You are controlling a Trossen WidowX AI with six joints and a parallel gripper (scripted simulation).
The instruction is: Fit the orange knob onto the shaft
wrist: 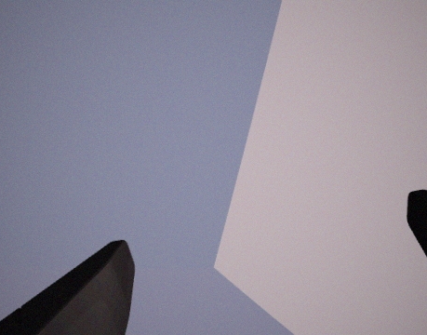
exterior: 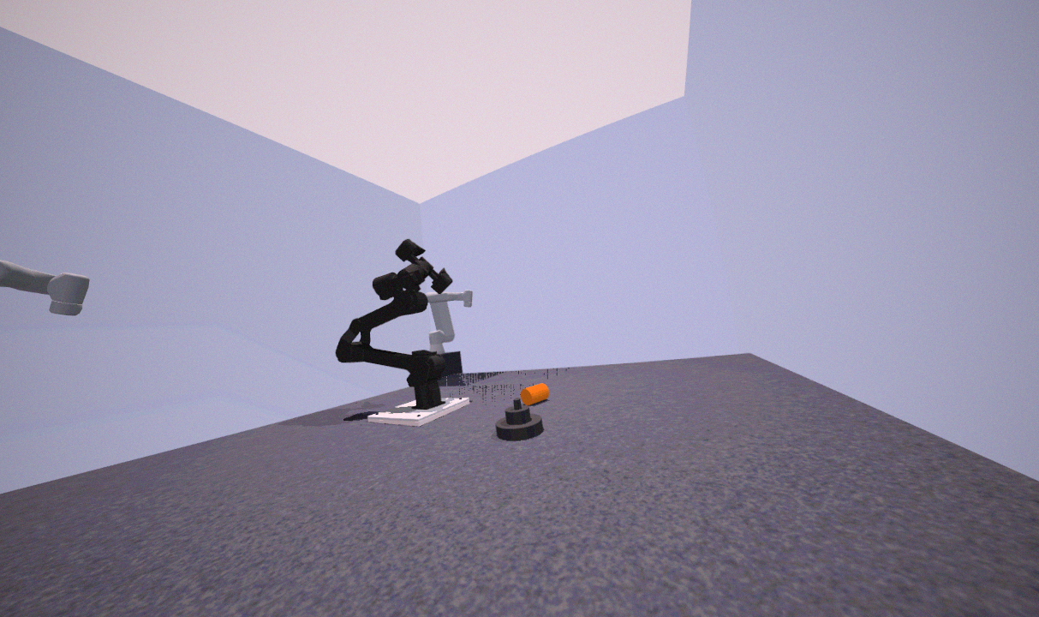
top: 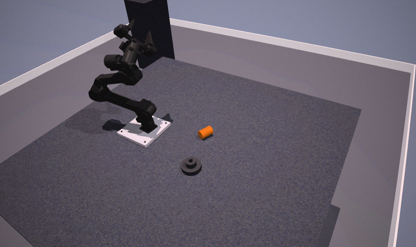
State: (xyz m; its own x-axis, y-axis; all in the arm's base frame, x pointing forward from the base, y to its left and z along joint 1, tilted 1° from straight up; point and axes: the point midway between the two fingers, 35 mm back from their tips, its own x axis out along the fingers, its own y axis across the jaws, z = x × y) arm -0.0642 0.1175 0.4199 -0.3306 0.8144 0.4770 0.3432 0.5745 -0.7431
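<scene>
Right now the orange knob is 43 cm below my gripper tip, 34 cm ahead of it and 2 cm to the right of it. From my gripper tip the other things lie so: dark round pedestal: 42 cm below, 41 cm ahead, 21 cm to the right.
</scene>
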